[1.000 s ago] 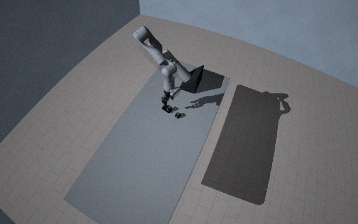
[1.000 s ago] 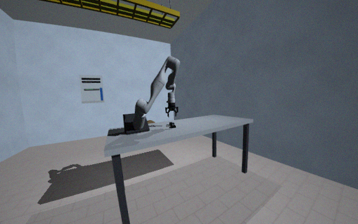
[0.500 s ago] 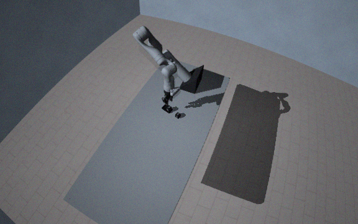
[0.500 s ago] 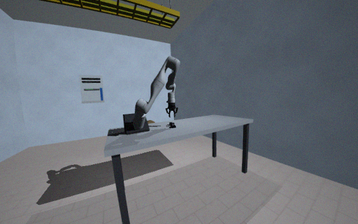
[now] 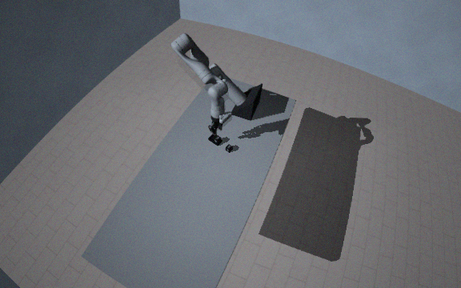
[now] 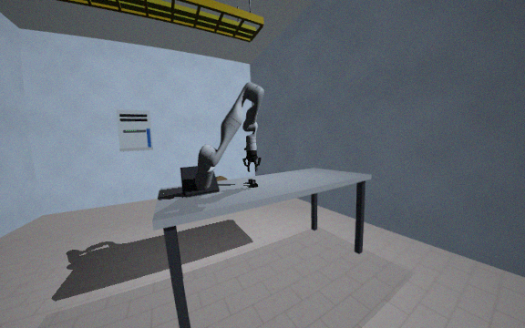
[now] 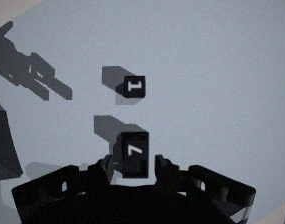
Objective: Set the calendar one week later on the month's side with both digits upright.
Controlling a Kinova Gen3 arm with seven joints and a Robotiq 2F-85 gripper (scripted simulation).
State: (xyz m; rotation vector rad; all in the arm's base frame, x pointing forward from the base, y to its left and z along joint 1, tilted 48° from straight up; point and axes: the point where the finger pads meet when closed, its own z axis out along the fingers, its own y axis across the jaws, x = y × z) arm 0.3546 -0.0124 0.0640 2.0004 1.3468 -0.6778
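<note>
Now: hand 10 mm past the dark calendar tray, 20 mm to the left of it and 110 mm above it.
</note>
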